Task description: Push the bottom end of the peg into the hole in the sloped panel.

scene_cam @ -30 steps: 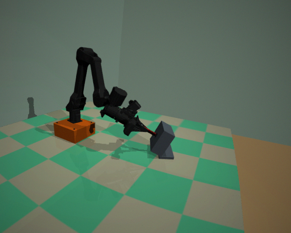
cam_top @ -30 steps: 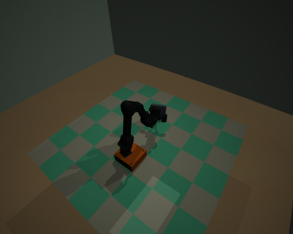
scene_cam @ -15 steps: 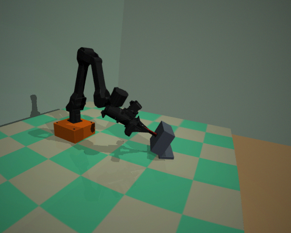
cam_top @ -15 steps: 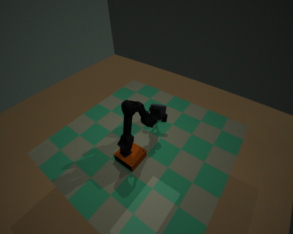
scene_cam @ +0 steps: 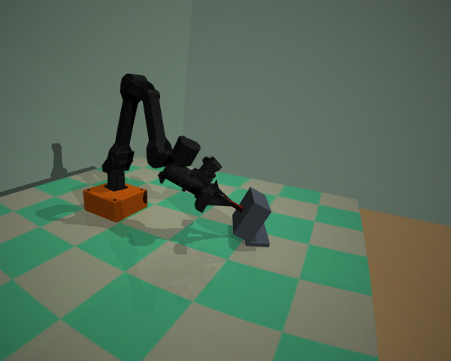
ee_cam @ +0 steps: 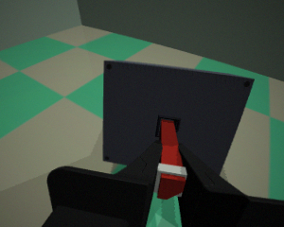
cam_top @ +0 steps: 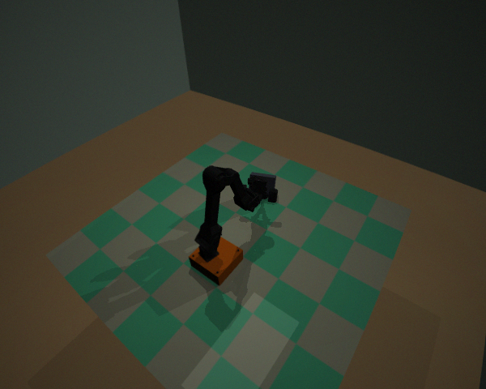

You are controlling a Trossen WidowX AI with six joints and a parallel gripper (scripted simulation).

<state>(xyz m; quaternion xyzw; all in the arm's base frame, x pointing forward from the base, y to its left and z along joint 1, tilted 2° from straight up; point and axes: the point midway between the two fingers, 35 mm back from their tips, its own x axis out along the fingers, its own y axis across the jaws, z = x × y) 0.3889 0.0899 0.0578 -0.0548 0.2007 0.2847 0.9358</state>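
My gripper tip is 50 mm short of the sloped panel, 30 mm to the right of it and 30 mm above it. Round my gripper tip: red peg 10 mm to the right, 10 mm behind, 10 mm above; foot 90 mm below, 70 mm ahead, 40 mm to the left.
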